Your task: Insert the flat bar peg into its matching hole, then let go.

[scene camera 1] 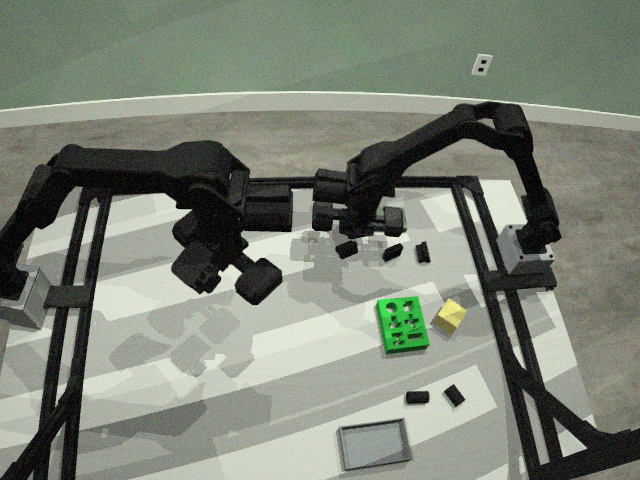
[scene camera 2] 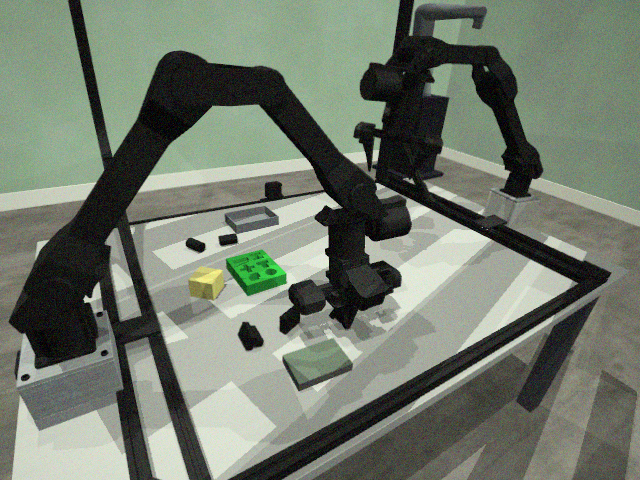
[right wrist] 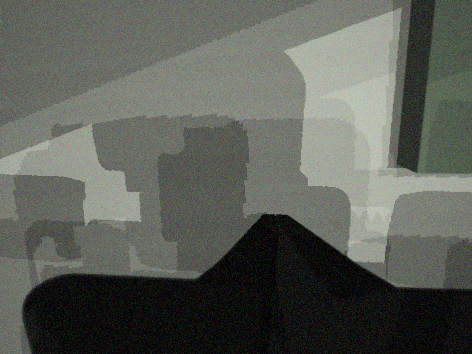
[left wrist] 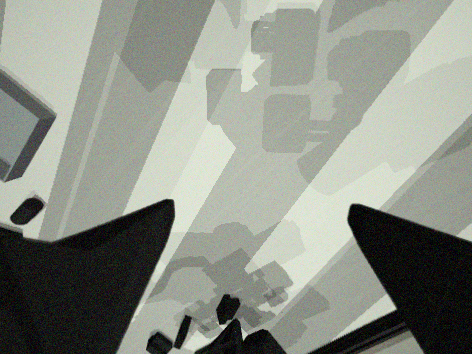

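Note:
The green hole block (scene camera 1: 382, 330) (scene camera 2: 258, 283) has a narrow slot among its holes. The flat bar peg is probably the thin black peg (scene camera 1: 392, 252) (left wrist: 183, 331), the middle of three in scene camera 1; I cannot tell for sure. It lies on the table outside the block. My right gripper (scene camera 1: 356, 235) (scene camera 2: 347, 323) (right wrist: 274, 227) is shut and empty, its fingertips meeting low beside another black peg (scene camera 1: 346, 249) (left wrist: 228, 309). In scene camera 2 the fingers and that peg overlap. My left gripper (scene camera 2: 393, 170) (left wrist: 260, 209) is open and empty, high over the table.
A black peg (scene camera 1: 422, 252) (scene camera 2: 250, 335) lies right of the thin one in scene camera 1. Two more pegs (scene camera 1: 417, 397) (scene camera 1: 454, 395) lie near the grey tray (scene camera 1: 341, 449) (scene camera 2: 251, 225). A yellow block (scene camera 1: 449, 316) (scene camera 2: 205, 283) stands beside the green block. A grey-green slab (scene camera 2: 316, 363) lies near the right gripper.

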